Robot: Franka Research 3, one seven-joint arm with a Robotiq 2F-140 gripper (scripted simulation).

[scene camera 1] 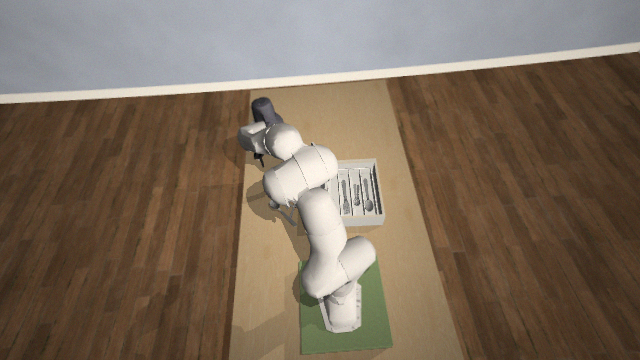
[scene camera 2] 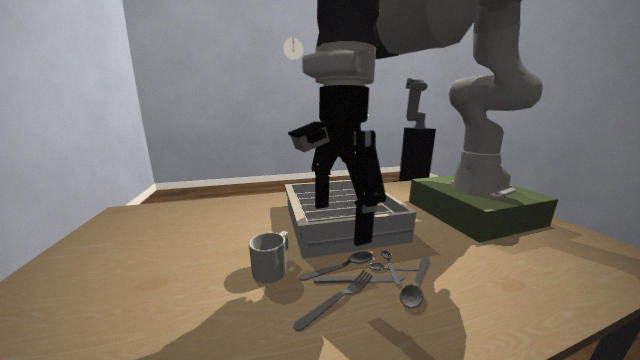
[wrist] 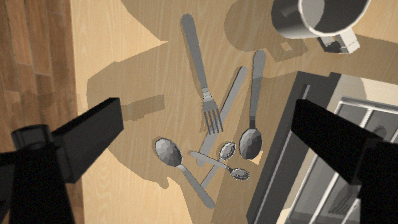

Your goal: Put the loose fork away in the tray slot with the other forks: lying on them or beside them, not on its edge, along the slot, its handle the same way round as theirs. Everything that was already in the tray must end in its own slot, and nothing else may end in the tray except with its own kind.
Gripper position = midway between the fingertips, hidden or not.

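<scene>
Scene camera 1 shows a cutlery tray [scene camera 1: 352, 176]. In scene camera 2 the tray [scene camera 2: 341, 202] appears again, together with the gripper [scene camera 2: 339, 222]. The wrist view takes in the gripper [wrist: 207, 114] and a knife [wrist: 242, 72].
</scene>
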